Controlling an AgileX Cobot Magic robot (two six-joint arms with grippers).
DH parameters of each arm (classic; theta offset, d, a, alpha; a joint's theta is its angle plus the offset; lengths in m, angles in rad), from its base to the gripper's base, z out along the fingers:
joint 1: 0 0.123 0 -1.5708
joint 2: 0.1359 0 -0.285 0
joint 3: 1.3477 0 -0.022 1.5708
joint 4: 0 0.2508 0 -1.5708
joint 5: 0 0 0.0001 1.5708
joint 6: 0 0.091 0 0
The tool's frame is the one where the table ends.
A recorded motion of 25 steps. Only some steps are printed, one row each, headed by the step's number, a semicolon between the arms.
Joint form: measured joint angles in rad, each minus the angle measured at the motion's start. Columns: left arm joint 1, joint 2, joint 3, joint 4, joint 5, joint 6; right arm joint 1, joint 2, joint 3, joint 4, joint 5, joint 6.
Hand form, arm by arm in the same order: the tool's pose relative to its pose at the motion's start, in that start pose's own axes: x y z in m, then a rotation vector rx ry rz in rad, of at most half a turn. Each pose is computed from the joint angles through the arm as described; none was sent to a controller.
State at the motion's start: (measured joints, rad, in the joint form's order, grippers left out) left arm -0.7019 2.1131 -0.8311 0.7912 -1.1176 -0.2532; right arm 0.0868 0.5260 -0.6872 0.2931 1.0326 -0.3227
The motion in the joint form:
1: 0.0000 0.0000 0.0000 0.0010 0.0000 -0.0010; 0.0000 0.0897 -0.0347 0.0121 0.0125 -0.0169
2: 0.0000 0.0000 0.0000 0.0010 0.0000 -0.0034; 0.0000 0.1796 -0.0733 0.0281 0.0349 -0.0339
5: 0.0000 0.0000 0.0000 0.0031 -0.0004 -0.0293; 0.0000 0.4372 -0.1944 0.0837 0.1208 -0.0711
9: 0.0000 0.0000 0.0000 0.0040 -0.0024 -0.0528; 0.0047 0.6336 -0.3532 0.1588 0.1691 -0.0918
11: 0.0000 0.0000 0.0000 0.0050 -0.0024 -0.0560; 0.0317 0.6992 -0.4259 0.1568 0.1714 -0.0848
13: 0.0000 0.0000 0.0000 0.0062 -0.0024 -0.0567; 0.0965 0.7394 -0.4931 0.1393 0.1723 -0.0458
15: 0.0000 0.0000 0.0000 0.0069 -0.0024 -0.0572; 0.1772 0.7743 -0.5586 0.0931 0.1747 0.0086
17: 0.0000 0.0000 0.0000 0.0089 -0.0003 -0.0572; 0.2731 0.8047 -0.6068 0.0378 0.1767 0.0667
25: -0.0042 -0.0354 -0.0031 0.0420 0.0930 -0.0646; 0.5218 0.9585 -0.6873 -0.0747 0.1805 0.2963
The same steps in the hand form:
1: 0.0000 -0.0001 0.0000 0.0009 0.0002 -0.0006; -0.0127 -0.0037 0.0101 -0.0232 0.0608 0.0032
2: 0.0000 -0.0001 0.0000 0.0009 0.0002 -0.0030; -0.0249 -0.0070 0.0209 -0.0533 0.1256 0.0080
5: 0.0000 -0.0003 0.0000 0.0028 0.0004 -0.0279; -0.0571 -0.0162 0.0572 -0.1577 0.3146 0.0391
9: -0.0001 -0.0004 0.0000 0.0041 -0.0013 -0.0511; -0.0960 -0.0220 0.0838 -0.2485 0.3665 0.0677
11: -0.0001 -0.0005 0.0000 0.0050 -0.0011 -0.0538; -0.1129 -0.0211 0.0931 -0.2619 0.3678 0.0498
13: -0.0001 -0.0005 0.0000 0.0060 -0.0008 -0.0540; -0.1282 -0.0099 0.0971 -0.2769 0.3640 0.0189
15: -0.0001 -0.0006 0.0000 0.0066 -0.0006 -0.0542; -0.1413 0.0048 0.0999 -0.2765 0.3679 -0.0253
17: 0.0002 -0.0007 0.0000 0.0078 0.0019 -0.0533; -0.1492 0.0242 0.1034 -0.2776 0.3827 -0.0788
25: -0.0044 -0.0011 -0.0009 0.0079 0.0704 -0.0190; -0.1488 0.0853 0.1405 -0.2716 0.5226 -0.1142

